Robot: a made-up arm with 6 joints.
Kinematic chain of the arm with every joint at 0, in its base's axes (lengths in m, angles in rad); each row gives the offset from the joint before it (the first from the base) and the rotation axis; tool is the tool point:
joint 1: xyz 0 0 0.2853 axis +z
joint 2: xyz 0 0 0 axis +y
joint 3: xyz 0 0 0.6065 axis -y
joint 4: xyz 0 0 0 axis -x
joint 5: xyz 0.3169 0 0 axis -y
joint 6: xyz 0 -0.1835 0 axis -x
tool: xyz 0 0 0
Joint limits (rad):
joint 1: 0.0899..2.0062
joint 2: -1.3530..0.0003
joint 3: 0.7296..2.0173
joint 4: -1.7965..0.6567
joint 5: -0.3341..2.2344
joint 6: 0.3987..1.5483
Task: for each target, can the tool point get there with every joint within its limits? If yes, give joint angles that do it. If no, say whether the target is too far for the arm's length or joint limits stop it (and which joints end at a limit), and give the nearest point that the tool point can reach.
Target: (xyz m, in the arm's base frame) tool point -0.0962 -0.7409 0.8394
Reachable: yes | joints 1.2001 -0.7959 1.7973 0.2281 1.4786 1.1552
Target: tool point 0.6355 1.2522 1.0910
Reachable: no: too far | nearest point 0.1624 0.3199 0.9661 | short by 1.053 m
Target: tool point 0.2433 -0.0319 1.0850
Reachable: yes | joints 0.5023 -0.1223 0.8471 -0.6588 1.7329 1.3756
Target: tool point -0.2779 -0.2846 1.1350
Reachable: yes | joints 0.3180 -0.3322 1.7347 0.0264 1.0073 1.2875
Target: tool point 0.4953 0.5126 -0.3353
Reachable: no: joint limits stop it (at a limit: joint 2, joint 3) | nearest point 0.2493 0.2580 0.9661 | short by 1.349 m
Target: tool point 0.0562 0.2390 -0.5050
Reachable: no: joint limits stop it (at a limit: joint 1, joint 2, joint 3, joint 4) | nearest point -0.8588 -0.2233 0.2354 | short by 1.265 m
